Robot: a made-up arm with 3 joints.
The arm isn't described. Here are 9 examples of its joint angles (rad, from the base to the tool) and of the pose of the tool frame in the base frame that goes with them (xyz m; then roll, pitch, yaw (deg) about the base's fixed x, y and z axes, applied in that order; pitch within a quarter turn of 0, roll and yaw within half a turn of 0).
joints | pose
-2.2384 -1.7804 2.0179 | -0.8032 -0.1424 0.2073 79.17 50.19 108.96
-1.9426 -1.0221 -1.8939 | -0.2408 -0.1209 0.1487 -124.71 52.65 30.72
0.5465 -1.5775 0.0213 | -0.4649 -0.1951 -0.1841 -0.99 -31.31 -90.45
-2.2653 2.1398 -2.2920 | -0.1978 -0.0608 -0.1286 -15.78 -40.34 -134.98
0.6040 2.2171 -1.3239 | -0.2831 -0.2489 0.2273 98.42 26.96 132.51
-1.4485 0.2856 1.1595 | -0.1999 0.1346 -0.5185 16.27 -16.24 2.05
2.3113 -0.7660 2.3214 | -0.6989 0.4037 0.3371 85.25 -30.78 32.98
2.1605 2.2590 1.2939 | 0.2530 -0.2492 0.0953 62.36 39.94 -145.93
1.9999 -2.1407 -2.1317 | -0.1694 0.1819 0.1033 -107.56 -49.96 147.01
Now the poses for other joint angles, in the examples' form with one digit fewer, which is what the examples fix.
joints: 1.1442 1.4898 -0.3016
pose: -0.167 -0.416 0.194 7.2 65.1 78.9
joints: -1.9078 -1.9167 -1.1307
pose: -0.130 0.152 0.179 -71.2 62.6 137.5
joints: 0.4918 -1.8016 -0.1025
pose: -0.394 -0.143 -0.204 12.9 -27.4 -104.9
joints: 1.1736 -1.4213 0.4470
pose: -0.627 -0.363 0.054 -45.2 -65.8 -68.7
